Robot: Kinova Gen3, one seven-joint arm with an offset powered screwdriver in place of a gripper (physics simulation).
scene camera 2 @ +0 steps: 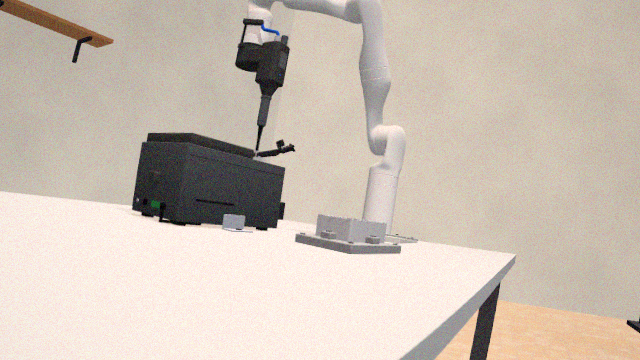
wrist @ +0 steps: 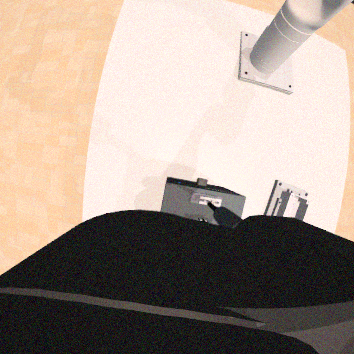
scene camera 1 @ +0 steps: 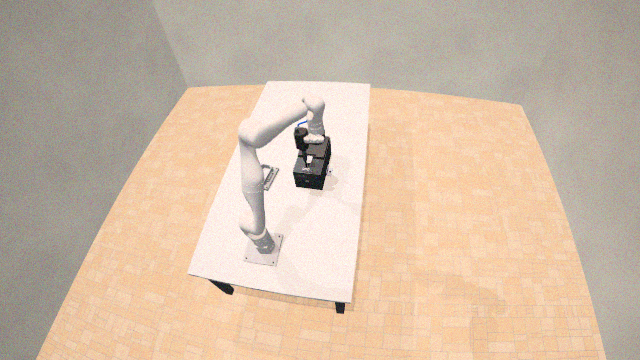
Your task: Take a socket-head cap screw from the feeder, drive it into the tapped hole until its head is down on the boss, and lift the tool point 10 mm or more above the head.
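Observation:
The black feeder [scene camera 1: 310, 180] [scene camera 2: 227, 180] [wrist: 179, 201] stands on the table. My gripper, a black screwdriver [scene camera 1: 307, 166] [scene camera 2: 257, 151] [wrist: 209, 202], points steeply down, with its thin bit's tip at the small light pick-up spot on the feeder's top. Whether a cap screw is on the tip is too small to tell. The grey block with the boss [scene camera 2: 367, 230] [wrist: 291, 204] sits on a flat fixture plate [scene camera 1: 272, 176] beside the feeder, away from the tool. The tapped hole cannot be made out. Part of the feeder is hidden behind the tool body in the wrist view.
A black jointed lever [scene camera 2: 272, 152] sticks out from the feeder's top near the bit. A small grey bracket [scene camera 2: 233, 221] stands beside the feeder. The arm's base plate [scene camera 1: 252, 257] [wrist: 275, 82] is on the table [scene camera 1: 320, 240] [scene camera 2: 200, 290]. A wooden shelf [scene camera 2: 55, 24] hangs on the wall.

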